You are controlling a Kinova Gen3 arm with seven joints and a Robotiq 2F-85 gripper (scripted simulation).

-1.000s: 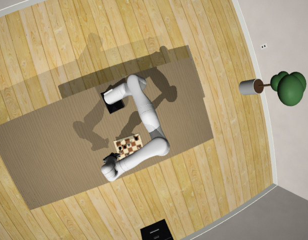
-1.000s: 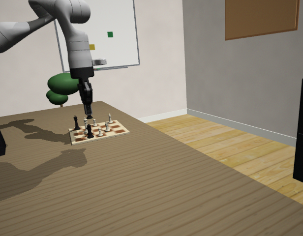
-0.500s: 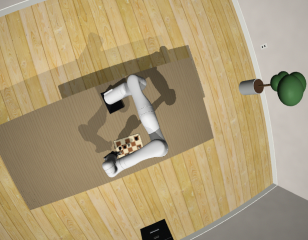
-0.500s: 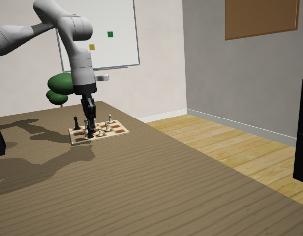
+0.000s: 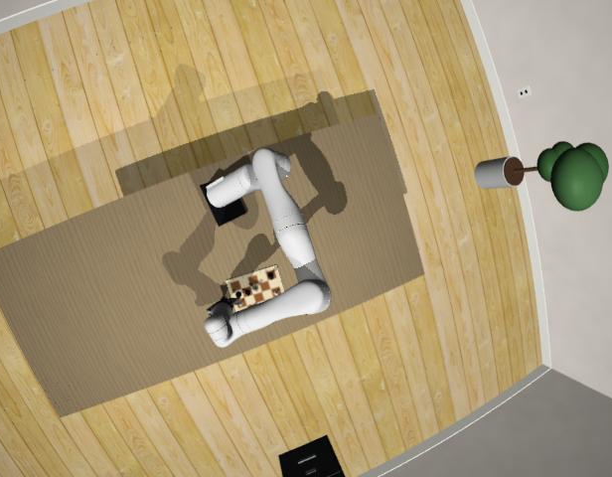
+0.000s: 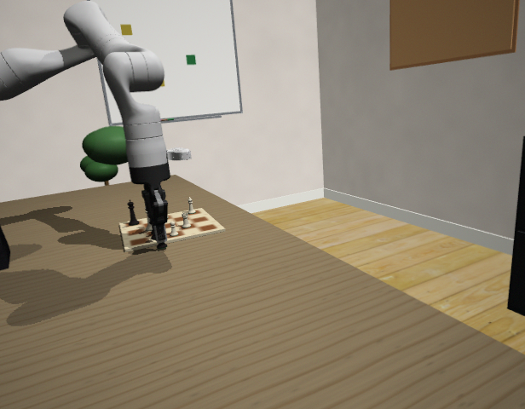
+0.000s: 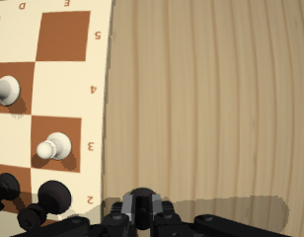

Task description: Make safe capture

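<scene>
Right now the black pawn is 10 mm below my hand. From my hand the other things lie so: tall black piece (220 mm to the left); then tall white piece (20 mm ahead, 140 mm to the left); then chessboard (60 mm ahead, 130 mm to the left, 30 mm below).
</scene>
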